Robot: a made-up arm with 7 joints. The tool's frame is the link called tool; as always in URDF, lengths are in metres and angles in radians. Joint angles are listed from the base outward. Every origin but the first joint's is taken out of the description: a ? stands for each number. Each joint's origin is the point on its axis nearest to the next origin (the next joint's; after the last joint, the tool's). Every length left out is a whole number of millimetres.
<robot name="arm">
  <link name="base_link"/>
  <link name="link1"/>
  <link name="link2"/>
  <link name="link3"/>
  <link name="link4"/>
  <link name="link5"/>
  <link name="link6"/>
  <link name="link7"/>
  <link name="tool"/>
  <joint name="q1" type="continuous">
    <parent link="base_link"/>
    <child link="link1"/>
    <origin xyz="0.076 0 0.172"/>
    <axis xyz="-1 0 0"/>
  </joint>
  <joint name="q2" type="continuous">
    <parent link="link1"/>
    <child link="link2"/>
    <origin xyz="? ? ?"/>
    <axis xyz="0 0 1"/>
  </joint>
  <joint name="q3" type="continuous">
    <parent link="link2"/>
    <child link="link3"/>
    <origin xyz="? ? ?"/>
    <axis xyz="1 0 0"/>
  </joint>
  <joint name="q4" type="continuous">
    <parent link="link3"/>
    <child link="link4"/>
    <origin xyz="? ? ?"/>
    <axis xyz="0 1 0"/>
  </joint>
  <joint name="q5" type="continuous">
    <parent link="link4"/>
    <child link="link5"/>
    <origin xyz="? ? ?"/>
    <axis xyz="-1 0 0"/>
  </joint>
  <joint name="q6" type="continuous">
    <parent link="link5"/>
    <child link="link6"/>
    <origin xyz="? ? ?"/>
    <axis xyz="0 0 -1"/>
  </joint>
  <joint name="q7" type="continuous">
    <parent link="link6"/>
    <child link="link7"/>
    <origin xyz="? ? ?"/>
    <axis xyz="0 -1 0"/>
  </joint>
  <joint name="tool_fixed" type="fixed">
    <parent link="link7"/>
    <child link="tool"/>
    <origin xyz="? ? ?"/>
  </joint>
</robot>
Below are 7 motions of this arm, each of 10 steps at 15 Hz.
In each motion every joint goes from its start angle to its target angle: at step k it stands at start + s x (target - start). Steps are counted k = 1, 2, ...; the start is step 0. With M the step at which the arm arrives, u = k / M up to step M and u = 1 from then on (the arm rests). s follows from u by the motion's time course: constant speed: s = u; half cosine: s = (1 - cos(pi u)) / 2; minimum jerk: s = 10 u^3 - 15 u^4 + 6 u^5.
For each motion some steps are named. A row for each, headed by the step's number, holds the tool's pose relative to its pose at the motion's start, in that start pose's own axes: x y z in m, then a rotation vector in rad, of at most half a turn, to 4 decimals.
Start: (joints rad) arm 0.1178 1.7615 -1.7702 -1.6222 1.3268 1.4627 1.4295
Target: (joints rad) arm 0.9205 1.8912 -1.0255 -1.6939 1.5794 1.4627 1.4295
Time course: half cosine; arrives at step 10
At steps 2, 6, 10:
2: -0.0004 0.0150 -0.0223 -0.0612 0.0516 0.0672
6: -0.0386 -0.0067 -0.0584 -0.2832 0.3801 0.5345
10: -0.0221 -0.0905 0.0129 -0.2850 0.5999 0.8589

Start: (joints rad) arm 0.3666 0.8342 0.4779 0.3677 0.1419 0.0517 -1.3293
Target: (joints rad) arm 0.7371 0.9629 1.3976 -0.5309 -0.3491 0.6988 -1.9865
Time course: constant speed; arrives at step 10
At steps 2, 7, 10:
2: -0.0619 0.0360 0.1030 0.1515 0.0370 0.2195
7: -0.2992 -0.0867 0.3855 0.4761 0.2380 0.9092
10: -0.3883 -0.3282 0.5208 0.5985 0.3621 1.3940

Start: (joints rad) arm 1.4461 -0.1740 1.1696 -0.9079 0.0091 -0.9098 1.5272
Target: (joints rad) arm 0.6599 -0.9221 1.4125 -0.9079 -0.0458 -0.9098 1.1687
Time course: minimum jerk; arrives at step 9
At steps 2, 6, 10:
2: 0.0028 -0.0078 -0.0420 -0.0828 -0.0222 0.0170
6: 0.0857 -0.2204 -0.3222 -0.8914 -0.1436 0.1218
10: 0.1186 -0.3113 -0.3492 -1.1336 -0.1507 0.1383

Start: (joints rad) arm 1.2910 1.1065 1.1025 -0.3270 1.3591 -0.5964 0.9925
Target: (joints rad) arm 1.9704 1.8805 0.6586 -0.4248 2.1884 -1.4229 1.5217
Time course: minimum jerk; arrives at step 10
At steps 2, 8, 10:
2: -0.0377 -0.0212 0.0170 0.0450 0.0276 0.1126
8: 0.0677 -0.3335 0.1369 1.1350 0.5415 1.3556
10: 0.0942 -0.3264 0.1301 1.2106 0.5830 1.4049

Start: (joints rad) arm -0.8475 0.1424 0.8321 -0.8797 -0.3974 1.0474 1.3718
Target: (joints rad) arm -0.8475 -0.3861 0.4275 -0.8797 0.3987 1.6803 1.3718
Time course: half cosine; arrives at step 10
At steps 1, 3, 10:
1: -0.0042 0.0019 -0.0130 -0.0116 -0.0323 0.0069
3: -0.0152 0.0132 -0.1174 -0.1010 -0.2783 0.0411
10: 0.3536 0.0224 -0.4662 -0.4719 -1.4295 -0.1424

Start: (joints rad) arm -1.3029 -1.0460 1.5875 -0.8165 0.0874 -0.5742 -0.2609
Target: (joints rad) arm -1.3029 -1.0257 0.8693 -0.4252 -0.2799 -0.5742 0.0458
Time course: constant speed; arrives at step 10
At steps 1, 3, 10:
1: -0.0281 -0.0089 -0.0002 -0.0044 0.0081 0.0547
3: -0.0813 -0.0287 0.0042 -0.0079 0.0325 0.1541
10: -0.2242 -0.0998 0.0612 0.0004 0.1793 0.3807

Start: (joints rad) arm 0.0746 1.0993 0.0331 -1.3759 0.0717 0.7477 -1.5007
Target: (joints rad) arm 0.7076 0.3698 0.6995 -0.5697 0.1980 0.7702 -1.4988
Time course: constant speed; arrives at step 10
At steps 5, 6, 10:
5: 0.3340 -0.2769 0.0336 0.1847 0.1726 -0.7070
6: 0.3748 -0.3473 0.0418 0.2267 0.1916 -0.8292
10: 0.4499 -0.6163 0.0886 0.4061 0.2228 -1.2340

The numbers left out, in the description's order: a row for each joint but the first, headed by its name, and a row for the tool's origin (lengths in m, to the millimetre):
q2: 0 0.251 0.034
q3: 0.223 -0.05 0
q4: 0 0.107 0.092
q5: 0.149 0 -0.087
q6: 0 -0.07 -0.095
q7: -0.311 0.457 0
tool: -0.068 0 -0.077

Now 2 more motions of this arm.
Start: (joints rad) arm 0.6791 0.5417 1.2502 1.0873 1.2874 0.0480 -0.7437
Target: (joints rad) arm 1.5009 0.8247 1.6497 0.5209 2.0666 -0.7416 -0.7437
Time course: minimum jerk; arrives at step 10
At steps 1, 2, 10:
1: 0.0017 -0.0031 -0.0025 -0.0071 0.0028 -0.0006
2: 0.0110 -0.0213 -0.0166 -0.0481 0.0200 -0.0032
10: -0.0187 -0.3824 -0.0550 -0.6625 0.7173 0.1650

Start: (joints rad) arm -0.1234 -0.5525 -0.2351 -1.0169 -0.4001 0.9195 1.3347
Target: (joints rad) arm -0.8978 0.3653 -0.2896 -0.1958 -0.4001 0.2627 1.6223
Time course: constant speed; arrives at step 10
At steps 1, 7, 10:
1: 0.0141 0.0057 0.0537 0.0308 0.1185 0.0037
7: 0.3834 -0.0028 0.2888 0.3885 0.7243 -0.2364
10: 0.6455 -0.1014 0.2754 0.6319 0.9061 -0.5104

